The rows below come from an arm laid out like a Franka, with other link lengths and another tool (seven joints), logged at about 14 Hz.
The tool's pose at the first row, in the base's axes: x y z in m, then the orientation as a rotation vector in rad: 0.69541, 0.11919, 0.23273, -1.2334, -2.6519, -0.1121
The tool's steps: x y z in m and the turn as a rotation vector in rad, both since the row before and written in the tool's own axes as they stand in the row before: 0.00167, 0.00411, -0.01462, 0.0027, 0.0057, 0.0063; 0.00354, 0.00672, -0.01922, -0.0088, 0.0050, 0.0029; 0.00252, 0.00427, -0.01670, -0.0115, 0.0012, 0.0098; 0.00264, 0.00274, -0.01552, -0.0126, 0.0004, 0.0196; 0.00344, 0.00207, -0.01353, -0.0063, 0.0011, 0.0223; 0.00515, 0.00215, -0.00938, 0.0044, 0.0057, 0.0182; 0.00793, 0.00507, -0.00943, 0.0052, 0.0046, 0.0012; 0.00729, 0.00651, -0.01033, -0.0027, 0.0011, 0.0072; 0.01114, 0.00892, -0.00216, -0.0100, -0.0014, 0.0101; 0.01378, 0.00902, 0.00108, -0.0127, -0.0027, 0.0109; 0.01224, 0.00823, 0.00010, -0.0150, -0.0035, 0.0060
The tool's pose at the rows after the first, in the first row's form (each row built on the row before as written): 0.69986, 0.12078, 0.24726, -1.2387, -2.6423, -0.1108; 0.70602, 0.12465, 0.26660, -1.2433, -2.6385, -0.1250; 0.71048, 0.12642, 0.28335, -1.2592, -2.6340, -0.1395; 0.71341, 0.12737, 0.29903, -1.2885, -2.6237, -0.1534; 0.71497, 0.12876, 0.31299, -1.3188, -2.6090, -0.1589; 0.71506, 0.13227, 0.32332, -1.3382, -2.5903, -0.1537; 0.71614, 0.13966, 0.33435, -1.3360, -2.5843, -0.1496; 0.71897, 0.14720, 0.34607, -1.3456, -2.5790, -0.1526; 0.72045, 0.16075, 0.35081, -1.3624, -2.5755, -0.1631; 0.72024, 0.17709, 0.35311, -1.3817, -2.5731, -0.1762; 0.72053, 0.19154, 0.35603, -1.3960, -2.5754, -0.1927
